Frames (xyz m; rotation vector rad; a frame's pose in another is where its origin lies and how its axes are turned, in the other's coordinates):
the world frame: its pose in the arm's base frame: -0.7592 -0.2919 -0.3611 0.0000 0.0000 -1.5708
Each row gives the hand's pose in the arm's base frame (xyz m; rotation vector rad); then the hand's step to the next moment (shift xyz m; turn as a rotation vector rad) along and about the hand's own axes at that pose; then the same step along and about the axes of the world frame.
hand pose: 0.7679 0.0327 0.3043 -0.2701 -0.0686 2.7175
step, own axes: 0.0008 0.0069 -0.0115 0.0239 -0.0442 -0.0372
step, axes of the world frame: 0.0059 -0.0011 -0.0120 -0.0504 0.0032 -0.0369
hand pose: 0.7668 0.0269 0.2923 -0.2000 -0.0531 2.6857
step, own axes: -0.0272 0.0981 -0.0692 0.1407 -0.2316 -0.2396
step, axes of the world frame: 0.0998 -0.0075 -0.0716 -0.2710 0.0098 -0.2394
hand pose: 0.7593 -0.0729 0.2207 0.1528 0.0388 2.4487
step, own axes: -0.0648 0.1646 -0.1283 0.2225 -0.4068 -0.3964
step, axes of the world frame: 0.1668 -0.0698 -0.1227 -0.4601 0.0390 -0.3987
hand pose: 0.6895 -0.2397 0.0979 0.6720 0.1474 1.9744
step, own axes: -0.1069 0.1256 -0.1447 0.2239 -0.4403 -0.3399
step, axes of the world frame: 0.1268 -0.1367 -0.1157 -0.4675 0.0940 -0.3635
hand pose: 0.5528 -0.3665 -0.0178 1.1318 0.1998 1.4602
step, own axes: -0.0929 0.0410 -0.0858 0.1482 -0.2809 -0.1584
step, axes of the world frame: 0.0480 -0.1069 -0.0628 -0.2749 0.1030 -0.1994
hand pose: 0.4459 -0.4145 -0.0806 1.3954 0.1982 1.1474
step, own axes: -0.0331 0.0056 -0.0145 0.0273 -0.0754 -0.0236
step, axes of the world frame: 0.0154 -0.0293 -0.0155 -0.0524 0.0349 -0.0550
